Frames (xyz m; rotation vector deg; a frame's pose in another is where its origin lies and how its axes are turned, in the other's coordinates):
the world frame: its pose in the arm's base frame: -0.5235 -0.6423 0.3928 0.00 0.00 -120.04
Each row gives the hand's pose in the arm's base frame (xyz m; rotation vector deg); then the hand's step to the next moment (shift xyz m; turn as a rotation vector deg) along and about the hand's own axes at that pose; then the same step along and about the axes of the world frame.
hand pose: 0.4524 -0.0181 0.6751 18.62 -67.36 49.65
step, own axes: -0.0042 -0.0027 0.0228 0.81 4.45 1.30
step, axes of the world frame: 0.0225 -0.0028 0.0055 -0.04 -4.70 0.32
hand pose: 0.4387 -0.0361 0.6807 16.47 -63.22 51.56
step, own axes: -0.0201 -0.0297 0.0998 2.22 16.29 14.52
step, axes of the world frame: 0.1001 0.0055 0.0347 8.54 -19.58 4.98
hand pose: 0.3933 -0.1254 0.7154 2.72 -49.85 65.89
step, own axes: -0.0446 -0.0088 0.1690 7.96 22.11 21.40
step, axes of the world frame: 0.1473 -0.0255 0.0909 9.12 -28.40 10.99
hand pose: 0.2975 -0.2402 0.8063 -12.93 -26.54 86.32
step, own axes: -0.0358 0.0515 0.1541 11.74 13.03 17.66
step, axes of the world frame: 0.1026 -0.0705 0.1103 1.04 -21.74 12.07
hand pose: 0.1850 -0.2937 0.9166 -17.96 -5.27 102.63
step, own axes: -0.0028 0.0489 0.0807 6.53 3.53 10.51
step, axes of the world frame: 0.0386 -0.0545 0.0667 -1.93 -9.71 8.22
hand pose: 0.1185 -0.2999 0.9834 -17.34 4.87 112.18
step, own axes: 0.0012 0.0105 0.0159 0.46 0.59 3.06
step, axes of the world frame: 0.0063 -0.0111 0.0142 -0.06 -1.46 2.79
